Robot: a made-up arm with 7 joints.
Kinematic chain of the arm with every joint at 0, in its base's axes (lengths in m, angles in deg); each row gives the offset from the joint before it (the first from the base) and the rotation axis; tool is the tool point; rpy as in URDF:
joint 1: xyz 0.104 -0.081 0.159 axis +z
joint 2: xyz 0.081 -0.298 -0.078 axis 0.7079 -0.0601 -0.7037
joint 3: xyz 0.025 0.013 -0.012 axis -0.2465 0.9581 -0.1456
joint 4: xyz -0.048 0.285 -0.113 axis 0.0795 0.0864 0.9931
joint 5: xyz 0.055 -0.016 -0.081 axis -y
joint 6: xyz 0.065 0.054 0.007 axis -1 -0.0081 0.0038
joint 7: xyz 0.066 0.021 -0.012 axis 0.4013 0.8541 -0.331
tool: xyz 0 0.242 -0.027 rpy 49.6 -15.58 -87.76
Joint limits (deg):
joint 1: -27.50..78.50
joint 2: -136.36..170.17
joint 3: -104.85..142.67
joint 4: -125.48..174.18
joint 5: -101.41..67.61
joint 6: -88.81..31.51
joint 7: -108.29..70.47
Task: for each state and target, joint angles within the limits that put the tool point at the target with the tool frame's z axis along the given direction. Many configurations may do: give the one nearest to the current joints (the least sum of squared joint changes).
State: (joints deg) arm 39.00 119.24 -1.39 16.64 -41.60 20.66 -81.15
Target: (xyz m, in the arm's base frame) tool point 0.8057 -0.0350 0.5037 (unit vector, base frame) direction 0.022 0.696 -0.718
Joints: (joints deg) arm 20.24 104.12 -8.31 56.20 3.67 -12.90 -107.23
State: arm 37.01 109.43 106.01 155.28 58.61 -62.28 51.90
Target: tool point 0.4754 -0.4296 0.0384 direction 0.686 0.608 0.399
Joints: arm 21.50 149.53 117.17 162.78 58.35 -51.56 48.97
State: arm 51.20 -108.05 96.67 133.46 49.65 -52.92 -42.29
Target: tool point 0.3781 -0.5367 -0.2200 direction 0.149 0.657 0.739
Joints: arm 37.52 -127.27 128.10 114.59 16.80 -87.00 -23.70
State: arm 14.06 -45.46 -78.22 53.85 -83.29 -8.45 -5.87
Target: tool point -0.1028 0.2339 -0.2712 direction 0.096 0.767 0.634
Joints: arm 54.21 -8.91 -47.91 35.96 -101.41 -25.71 46.67
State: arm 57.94 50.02 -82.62 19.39 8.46 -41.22 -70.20
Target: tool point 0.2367 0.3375 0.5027 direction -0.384 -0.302 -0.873
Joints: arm 67.12 72.50 -83.72 50.97 -15.23 -46.40 -35.85
